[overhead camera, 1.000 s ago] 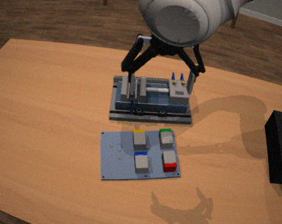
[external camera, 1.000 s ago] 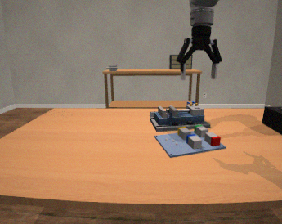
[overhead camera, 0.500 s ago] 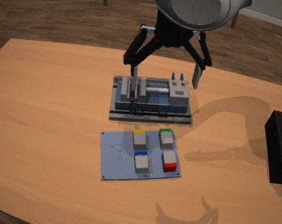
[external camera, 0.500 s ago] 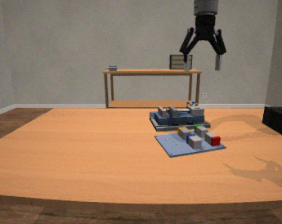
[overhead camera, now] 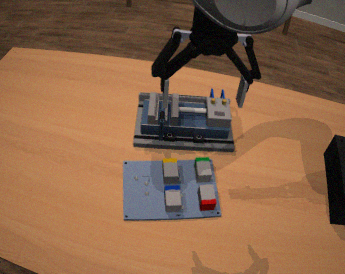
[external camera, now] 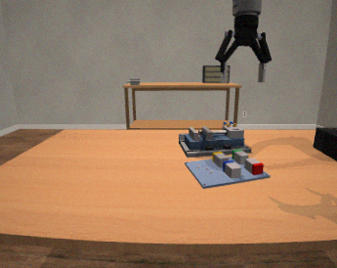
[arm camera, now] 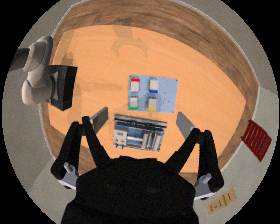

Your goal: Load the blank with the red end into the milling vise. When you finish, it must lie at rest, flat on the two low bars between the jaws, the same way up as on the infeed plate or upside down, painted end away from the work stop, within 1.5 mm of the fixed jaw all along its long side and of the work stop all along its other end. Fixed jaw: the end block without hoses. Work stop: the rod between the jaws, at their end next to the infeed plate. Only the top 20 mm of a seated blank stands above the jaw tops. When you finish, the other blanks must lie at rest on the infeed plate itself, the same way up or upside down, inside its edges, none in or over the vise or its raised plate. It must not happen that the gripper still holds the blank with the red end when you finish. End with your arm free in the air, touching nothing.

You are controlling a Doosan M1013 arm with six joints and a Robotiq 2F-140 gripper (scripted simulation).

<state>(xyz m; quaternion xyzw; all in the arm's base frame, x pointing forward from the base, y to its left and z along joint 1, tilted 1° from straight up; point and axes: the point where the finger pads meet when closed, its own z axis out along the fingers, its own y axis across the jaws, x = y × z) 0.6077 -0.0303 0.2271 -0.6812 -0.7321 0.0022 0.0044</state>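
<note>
My gripper is now 4 cm short of the blue-ended blank, 4 cm to the right of it and 31 cm above it. From my hand the other things lie so: green-ended blank 4 cm behind, 5 cm to the right, 31 cm below; yellow-ended blank 5 cm ahead, 5 cm to the right, 31 cm below; hose block 9 cm behind, 23 cm to the right, 25 cm below.
</note>
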